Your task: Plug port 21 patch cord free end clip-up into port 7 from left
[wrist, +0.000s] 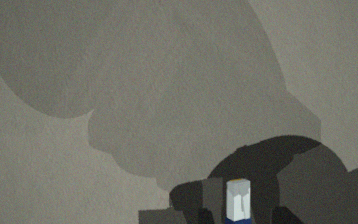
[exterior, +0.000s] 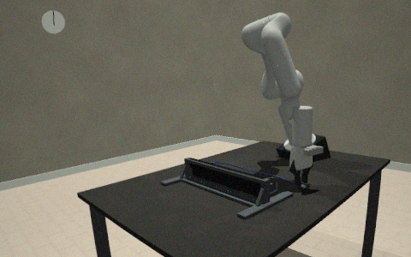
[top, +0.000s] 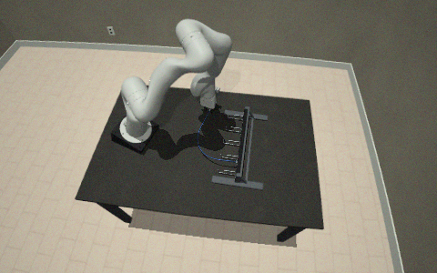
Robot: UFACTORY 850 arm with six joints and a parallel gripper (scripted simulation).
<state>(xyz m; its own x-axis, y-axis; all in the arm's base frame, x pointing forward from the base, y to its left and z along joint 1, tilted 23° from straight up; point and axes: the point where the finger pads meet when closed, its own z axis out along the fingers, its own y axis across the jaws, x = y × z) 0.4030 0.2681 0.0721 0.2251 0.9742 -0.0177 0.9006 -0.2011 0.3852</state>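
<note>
The plug lies 1 cm ahead of my hand, 2 cm to the left of it and 3 cm below it.
</note>
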